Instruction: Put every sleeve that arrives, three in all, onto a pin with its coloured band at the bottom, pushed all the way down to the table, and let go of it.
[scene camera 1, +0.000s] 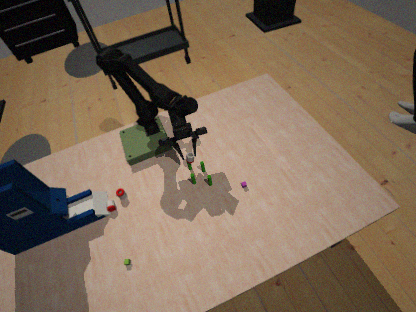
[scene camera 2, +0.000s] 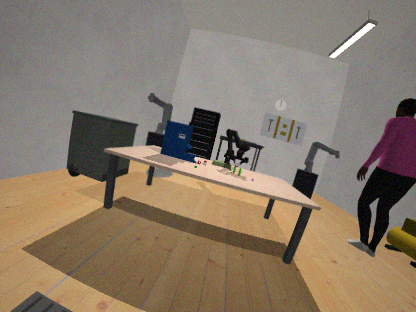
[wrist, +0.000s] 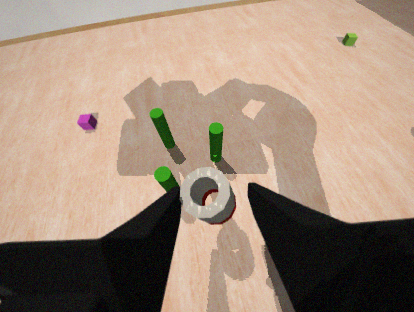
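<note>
A grey sleeve with its red band at the lower end is between the fingertips of my gripper. My gripper is part open; a gap shows between the sleeve and the right finger in the wrist view. The sleeve looks tilted over a green pin; table shows through its hole, and what supports it is hidden. Three other green pins stand upright beside it. A second sleeve stands red end up by the chute. A third sleeve is at the chute's end.
The blue dispenser with its pale chute is at the left in scene camera 1. A magenta cube lies beyond the pins, and a lime cube lies farther off. The arm stands on a green base.
</note>
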